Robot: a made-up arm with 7 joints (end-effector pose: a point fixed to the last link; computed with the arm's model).
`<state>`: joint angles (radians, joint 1 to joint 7).
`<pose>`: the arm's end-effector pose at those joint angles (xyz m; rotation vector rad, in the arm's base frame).
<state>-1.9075 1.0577 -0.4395 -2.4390 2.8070 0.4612 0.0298</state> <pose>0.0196 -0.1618 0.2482 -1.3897 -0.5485 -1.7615</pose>
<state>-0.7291 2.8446 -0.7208 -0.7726 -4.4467 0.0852 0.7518</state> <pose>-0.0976 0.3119 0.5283 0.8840 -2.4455 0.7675</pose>
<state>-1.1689 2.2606 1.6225 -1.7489 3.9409 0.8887 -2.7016</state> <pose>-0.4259 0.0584 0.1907 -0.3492 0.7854 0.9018</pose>
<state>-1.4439 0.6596 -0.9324 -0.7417 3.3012 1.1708 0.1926</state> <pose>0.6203 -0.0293 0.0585 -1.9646 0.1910 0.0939</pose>
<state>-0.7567 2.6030 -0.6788 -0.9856 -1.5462 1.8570 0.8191</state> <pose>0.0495 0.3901 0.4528 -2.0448 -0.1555 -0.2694</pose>
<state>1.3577 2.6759 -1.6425 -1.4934 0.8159 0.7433 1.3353</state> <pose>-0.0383 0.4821 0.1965 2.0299 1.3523 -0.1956</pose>
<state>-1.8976 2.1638 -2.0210 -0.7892 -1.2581 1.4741 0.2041</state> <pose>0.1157 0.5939 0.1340 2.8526 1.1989 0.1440</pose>
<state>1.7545 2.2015 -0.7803 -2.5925 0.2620 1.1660 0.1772</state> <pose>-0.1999 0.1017 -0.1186 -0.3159 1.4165 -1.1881</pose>
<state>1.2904 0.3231 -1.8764 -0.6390 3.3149 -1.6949 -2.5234</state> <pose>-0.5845 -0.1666 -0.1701 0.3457 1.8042 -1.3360</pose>
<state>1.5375 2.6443 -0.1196 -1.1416 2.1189 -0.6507 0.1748</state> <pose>0.2937 0.4681 -0.1749 0.5966 -0.8250 -0.3123</pose>
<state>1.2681 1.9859 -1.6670 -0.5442 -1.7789 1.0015 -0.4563</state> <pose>-0.1362 0.5922 0.1895 0.7867 -0.4216 1.5260</pose>
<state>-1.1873 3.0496 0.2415 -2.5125 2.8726 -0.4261 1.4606</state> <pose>0.0537 -0.1374 0.2337 -1.4338 -1.4023 -0.0676</pose>
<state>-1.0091 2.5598 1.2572 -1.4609 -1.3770 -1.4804 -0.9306</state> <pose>-0.3683 -0.0526 0.3748 -1.6199 -1.6189 0.4798</pose>
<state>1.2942 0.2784 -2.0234 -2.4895 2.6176 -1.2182 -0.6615</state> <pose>-0.0450 -0.2784 0.0211 -0.6457 1.1172 1.5842</pose>
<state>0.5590 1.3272 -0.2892 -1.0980 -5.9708 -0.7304 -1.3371</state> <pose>0.0817 0.4871 -0.3147 1.1553 -0.5746 -2.0957</pose>
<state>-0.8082 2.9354 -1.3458 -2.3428 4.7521 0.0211 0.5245</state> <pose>0.1237 0.2872 0.0825 1.4967 0.4621 -2.4341</pose>
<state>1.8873 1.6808 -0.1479 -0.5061 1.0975 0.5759 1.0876</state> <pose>-0.2126 0.5926 0.1055 1.9384 0.4950 0.7736</pose>
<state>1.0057 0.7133 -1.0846 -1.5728 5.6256 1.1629 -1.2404</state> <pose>-0.2647 -0.0599 -0.4280 -0.1580 0.7648 -2.5621</pose>
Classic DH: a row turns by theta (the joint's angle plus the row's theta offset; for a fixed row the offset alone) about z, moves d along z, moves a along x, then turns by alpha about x. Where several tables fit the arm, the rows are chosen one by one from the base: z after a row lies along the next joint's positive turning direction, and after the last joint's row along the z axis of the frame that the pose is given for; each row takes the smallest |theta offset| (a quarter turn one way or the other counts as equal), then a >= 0, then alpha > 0; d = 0 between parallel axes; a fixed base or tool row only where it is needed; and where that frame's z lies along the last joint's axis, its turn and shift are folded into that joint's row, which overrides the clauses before.
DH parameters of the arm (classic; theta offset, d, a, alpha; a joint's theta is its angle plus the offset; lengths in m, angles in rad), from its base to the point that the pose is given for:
base (fixed): 0 0 0 -1.2217
joint 1: 1.5708 0 0 1.5708
joint 2: 1.2217 0 0 -1.5708
joint 3: -1.5708 -0.2855 0.0321 -1.5708
joint 4: 0 0 -0.0429 1.5708
joint 5: 0 -0.3544 0 -1.5708
joint 6: 0 0 0 1.5708
joint 7: 0 0 0 0

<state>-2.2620 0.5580 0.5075 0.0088 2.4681 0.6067 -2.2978</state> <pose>0.4908 -0.0151 0.4099 -0.7302 -2.6839 -0.2495</pose>
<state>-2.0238 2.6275 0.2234 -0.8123 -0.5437 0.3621 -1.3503</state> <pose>-0.4778 0.3482 0.1792 1.8730 0.5053 1.1977</pose>
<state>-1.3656 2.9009 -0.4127 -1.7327 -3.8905 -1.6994 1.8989</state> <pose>-0.0628 0.1344 0.4499 1.8330 1.4257 1.4313</pose>
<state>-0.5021 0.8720 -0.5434 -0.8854 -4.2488 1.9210 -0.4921</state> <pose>0.4707 0.2606 -0.2889 -1.1059 0.3315 -0.3634</pose>
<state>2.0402 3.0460 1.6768 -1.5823 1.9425 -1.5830 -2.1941</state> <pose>0.4273 -0.1369 -0.2316 1.4445 -2.0250 -0.5575</pose>
